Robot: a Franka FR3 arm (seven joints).
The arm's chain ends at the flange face. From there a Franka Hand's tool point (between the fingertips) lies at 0.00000 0.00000 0.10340 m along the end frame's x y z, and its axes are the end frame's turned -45 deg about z.
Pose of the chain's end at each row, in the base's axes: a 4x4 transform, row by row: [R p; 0 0 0 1], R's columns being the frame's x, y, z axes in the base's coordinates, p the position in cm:
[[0.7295 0.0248 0.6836 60.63], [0.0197 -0.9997 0.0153 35.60], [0.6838 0.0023 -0.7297 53.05], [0 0 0 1]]
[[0.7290 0.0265 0.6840 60.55], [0.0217 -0.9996 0.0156 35.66], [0.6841 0.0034 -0.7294 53.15], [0 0 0 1]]
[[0.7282 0.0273 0.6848 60.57], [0.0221 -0.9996 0.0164 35.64], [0.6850 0.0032 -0.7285 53.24], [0 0 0 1]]
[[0.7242 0.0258 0.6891 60.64], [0.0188 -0.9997 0.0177 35.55], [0.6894 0.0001 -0.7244 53.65], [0 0 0 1]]
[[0.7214 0.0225 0.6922 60.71], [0.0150 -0.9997 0.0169 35.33], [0.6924 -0.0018 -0.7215 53.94], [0 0 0 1]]
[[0.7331 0.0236 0.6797 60.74], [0.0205 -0.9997 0.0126 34.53], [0.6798 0.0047 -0.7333 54.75], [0 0 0 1]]
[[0.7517 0.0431 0.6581 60.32], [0.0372 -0.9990 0.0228 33.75], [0.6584 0.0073 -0.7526 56.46], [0 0 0 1]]
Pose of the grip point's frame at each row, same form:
[[0.4983 0.5334 0.6836 67.70], [0.7208 -0.6930 0.0153 35.76], [0.4819 0.4851 -0.7297 45.50], [0 0 0 1]]
[[0.4967 0.5342 0.6840 67.62], [0.7222 -0.6915 0.0156 35.82], [0.4813 0.4861 -0.7294 45.61], [0 0 0 1]]
[[0.4956 0.5342 0.6848 67.65], [0.7225 -0.6912 0.0164 35.81], [0.4821 0.4866 -0.7285 45.71], [0 0 0 1]]
[[0.4938 0.5303 0.6891 67.77], [0.7202 -0.6936 0.0177 35.73], [0.4874 0.4876 -0.7244 46.16], [0 0 0 1]]
[[0.4942 0.5260 0.6922 67.87], [0.7175 -0.6963 0.0169 35.50], [0.4909 0.4883 -0.7215 46.48], [0 0 0 1]]
[[0.5017 0.5351 0.6797 67.77], [0.7214 -0.6924 0.0126 34.66], [0.4774 0.4840 -0.7333 47.17], [0 0 0 1]]
[[0.5011 0.5620 0.6581 67.12], [0.7327 -0.6801 0.0228 33.99], [0.4604 0.4707 -0.7526 48.68], [0 0 0 1]]

